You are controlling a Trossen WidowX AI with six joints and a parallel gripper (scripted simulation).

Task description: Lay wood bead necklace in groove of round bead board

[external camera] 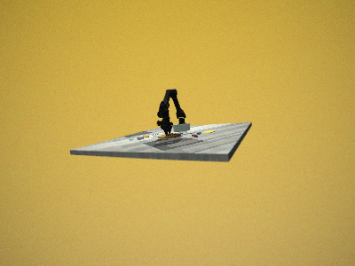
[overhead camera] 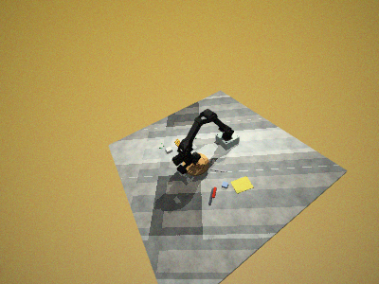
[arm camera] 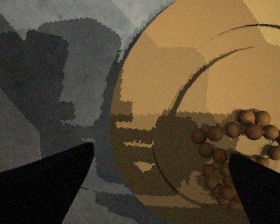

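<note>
My gripper tip is 6 cm past the round bead board, 4 cm to the left of it and 1 cm above it. Also, from my gripper tip: thin grey stick (18 cm behind, 9 cm to the left, 2 cm below); red-handled tool (6 cm behind, 23 cm to the left, 2 cm below); small blue block (16 cm behind, 21 cm to the left, 1 cm below).
</note>
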